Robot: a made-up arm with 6 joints.
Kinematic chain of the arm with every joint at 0, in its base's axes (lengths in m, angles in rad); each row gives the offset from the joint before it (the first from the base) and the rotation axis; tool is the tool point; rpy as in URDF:
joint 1: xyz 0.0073 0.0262 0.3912 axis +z
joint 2: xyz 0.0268 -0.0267 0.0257 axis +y
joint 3: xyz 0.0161 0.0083 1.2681 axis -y
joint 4: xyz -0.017 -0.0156 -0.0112 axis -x
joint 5: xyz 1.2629 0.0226 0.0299 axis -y
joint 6: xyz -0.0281 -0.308 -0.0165 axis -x
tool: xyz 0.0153 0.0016 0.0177 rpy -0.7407 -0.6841 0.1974
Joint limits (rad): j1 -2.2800..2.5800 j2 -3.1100..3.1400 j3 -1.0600..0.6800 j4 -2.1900..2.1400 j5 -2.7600..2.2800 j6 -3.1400..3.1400
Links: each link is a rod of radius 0.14 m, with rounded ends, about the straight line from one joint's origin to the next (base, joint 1, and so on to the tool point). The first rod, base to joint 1, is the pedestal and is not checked.
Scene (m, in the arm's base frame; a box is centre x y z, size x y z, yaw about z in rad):
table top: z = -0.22
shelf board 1: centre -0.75 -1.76 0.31 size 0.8 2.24 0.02 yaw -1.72
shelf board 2: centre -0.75 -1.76 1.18 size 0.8 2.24 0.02 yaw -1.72
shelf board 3: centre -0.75 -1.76 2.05 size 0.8 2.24 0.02 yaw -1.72
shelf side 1: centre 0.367 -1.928 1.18 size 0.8 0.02 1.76 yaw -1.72
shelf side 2: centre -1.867 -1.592 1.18 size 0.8 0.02 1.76 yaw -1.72
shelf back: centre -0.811 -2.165 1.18 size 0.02 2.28 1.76 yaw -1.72
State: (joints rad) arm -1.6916 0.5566 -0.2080 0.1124 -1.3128 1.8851
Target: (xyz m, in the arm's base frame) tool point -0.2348 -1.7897 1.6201
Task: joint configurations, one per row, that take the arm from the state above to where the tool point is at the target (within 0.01 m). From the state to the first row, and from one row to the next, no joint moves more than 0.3 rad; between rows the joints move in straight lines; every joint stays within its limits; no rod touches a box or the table.
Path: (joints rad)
1: -1.6830 0.4088 -0.4366 0.0641 -1.3064 1.8889
2: -1.6744 0.2610 -0.6651 0.0158 -1.3001 1.8926
3: -1.5403 0.0315 -0.4725 0.0670 -1.3056 1.8894
4: -1.4061 -0.1981 -0.2798 0.1183 -1.3112 1.8863
5: -1.4531 0.0164 -0.0451 0.1630 -1.3180 1.8817
6: -1.5000 0.2309 0.1896 0.2078 -1.3249 1.8772
7: -1.5470 0.4455 0.4243 0.2525 -1.3318 1.8727

